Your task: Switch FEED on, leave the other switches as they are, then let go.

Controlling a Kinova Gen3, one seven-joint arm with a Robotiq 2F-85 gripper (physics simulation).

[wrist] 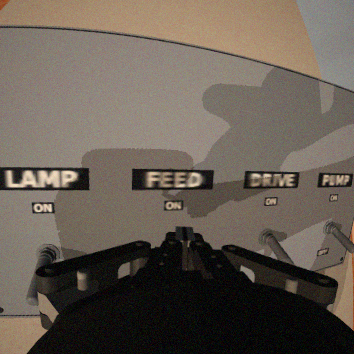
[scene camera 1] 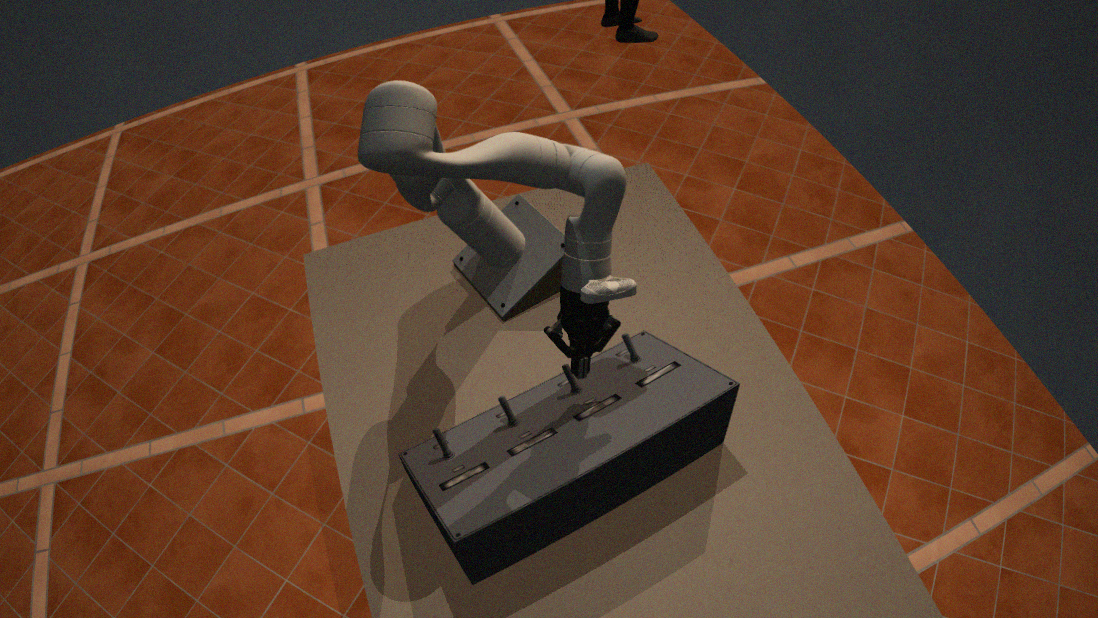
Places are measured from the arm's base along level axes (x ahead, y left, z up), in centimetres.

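Where they show: gripper, fingertip midpoint: (wrist: pixel 182 237) (scene camera 1: pixel 579 376); arm's base, origin of the base link: (scene camera 1: pixel 505 248).
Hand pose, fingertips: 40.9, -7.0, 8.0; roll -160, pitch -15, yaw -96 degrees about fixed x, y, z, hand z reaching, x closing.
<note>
Things, the pixels of their centre, and the offset from my fingertips, as dx, dy, dz. "spot": a spot on its surface instead. Level surfaces: height alone.
- FEED lever, surface spot: (scene camera 1: pixel 570 378) spot: -2.2, -0.5, -2.7
- FEED label, body centre: (wrist: pixel 174 179) (scene camera 1: pixel 597 407) +5.6, -0.1, -1.9
- mark, surface spot: (wrist: pixel 173 205) spot: +3.2, -0.1, -3.0
- LAMP lever, body centre: (wrist: pixel 39 276) (scene camera 1: pixel 629 346) -2.9, +11.8, -3.0
- DRIVE lever, body centre: (wrist: pixel 278 251) (scene camera 1: pixel 507 409) -2.4, -12.2, -3.0
- PUMP lever, body centre: (scene camera 1: pixel 441 441) (wrist: pixel 342 238) -2.2, -24.2, -3.0
- grey switch box, body centre: (wrist: pixel 205 187) (scene camera 1: pixel 568 447) +6.4, -6.1, -7.9
- beige table top, its level: dz -14.2
The FEED lever (scene camera 1: pixel 570 378) leans towards the robot base like the other levers in the scene view; in the wrist view it is hidden behind the fingers. My gripper (scene camera 1: pixel 581 373) (wrist: pixel 182 237) is shut and empty, pointing down right beside the FEED lever; whether it touches cannot be told. The FEED label (wrist: pixel 172 179) and its ON mark (wrist: pixel 173 205) lie beyond the fingertips in the wrist view. The LAMP lever (scene camera 1: pixel 631 349) (wrist: pixel 44 260), DRIVE lever (scene camera 1: pixel 507 411) (wrist: pixel 279 250) and PUMP lever (scene camera 1: pixel 441 443) (wrist: pixel 342 237) lean towards their OFF side.
The grey switch box (scene camera 1: pixel 614 468) (wrist: pixel 100 100) stands on the beige table top (scene camera 1: pixel 799 522). The robot's base plate (scene camera 1: pixel 537 230) is behind it. The LAMP lever and DRIVE lever stand either side of the gripper. A person's feet (scene camera 1: pixel 636 34) show at the top of the scene view.
</note>
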